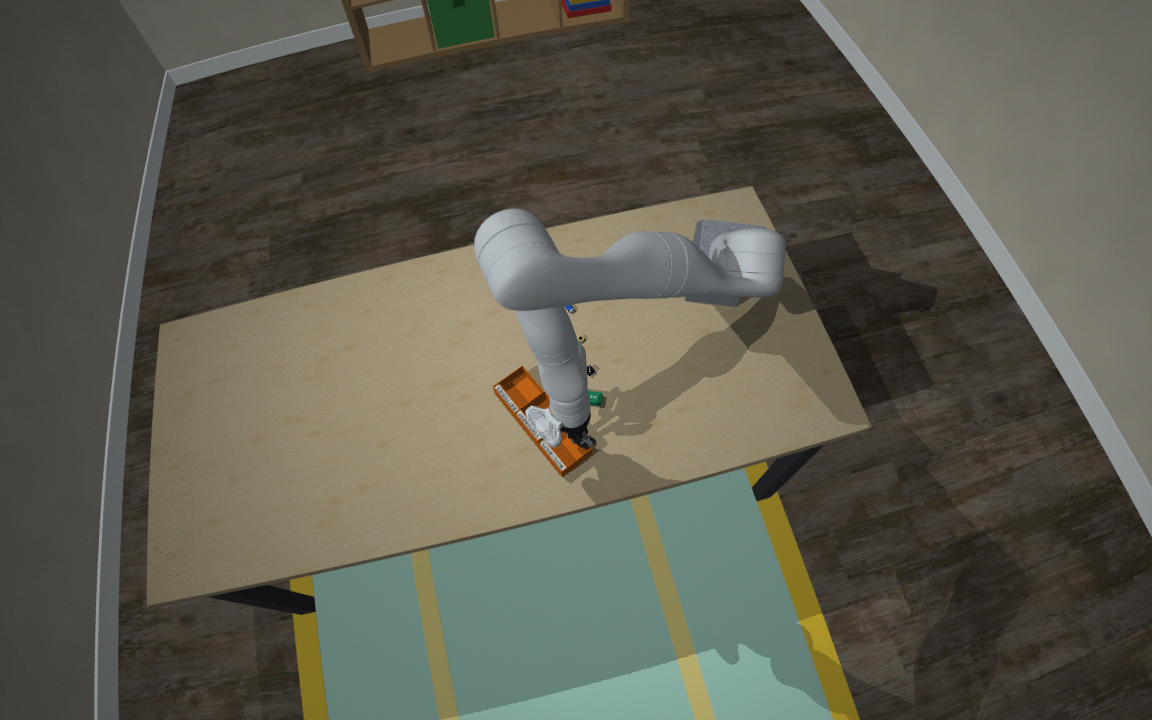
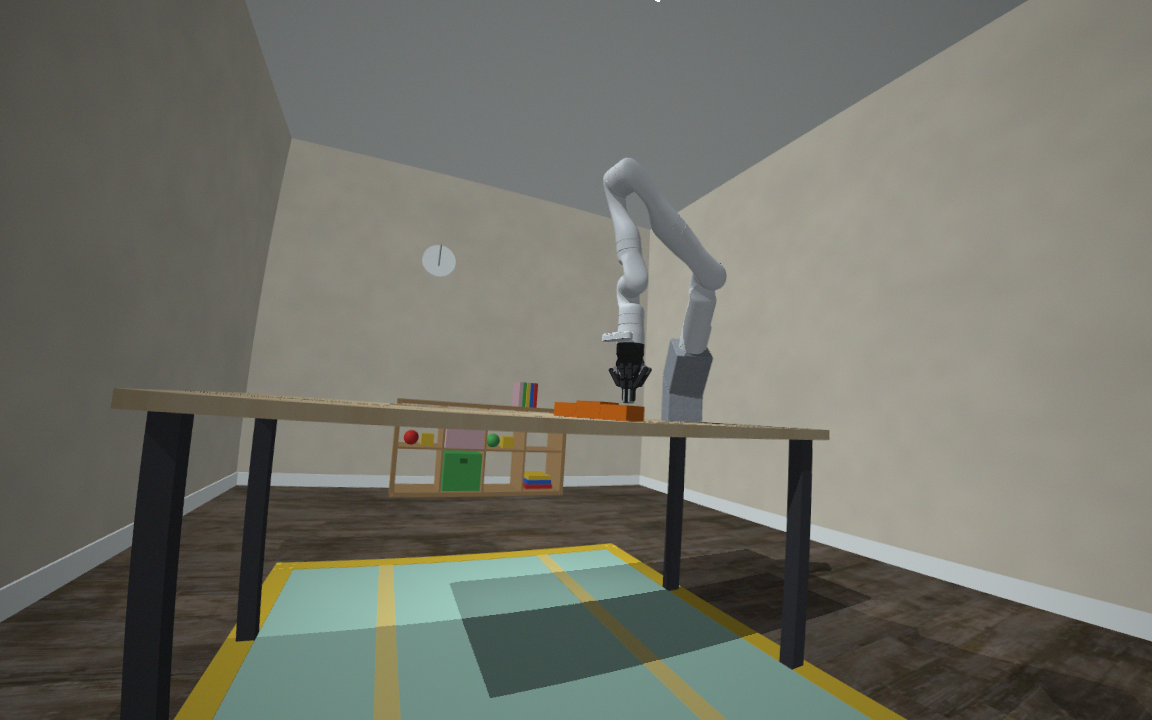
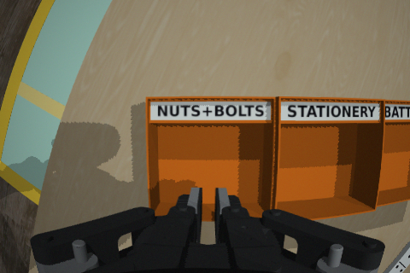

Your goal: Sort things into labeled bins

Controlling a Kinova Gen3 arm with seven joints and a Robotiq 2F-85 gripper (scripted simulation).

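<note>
The blue cylinder is 60 mm behind my hand, 350 mm to the right of it and 60 mm below it. Also, from my hand: green 9V battery: 50 mm behind, 100 mm to the right, 60 mm below; then orange bins: 60 mm ahead, 70 mm to the right, 40 mm below; then black die: 70 mm behind, 160 mm to the right, 60 mm below.
</note>
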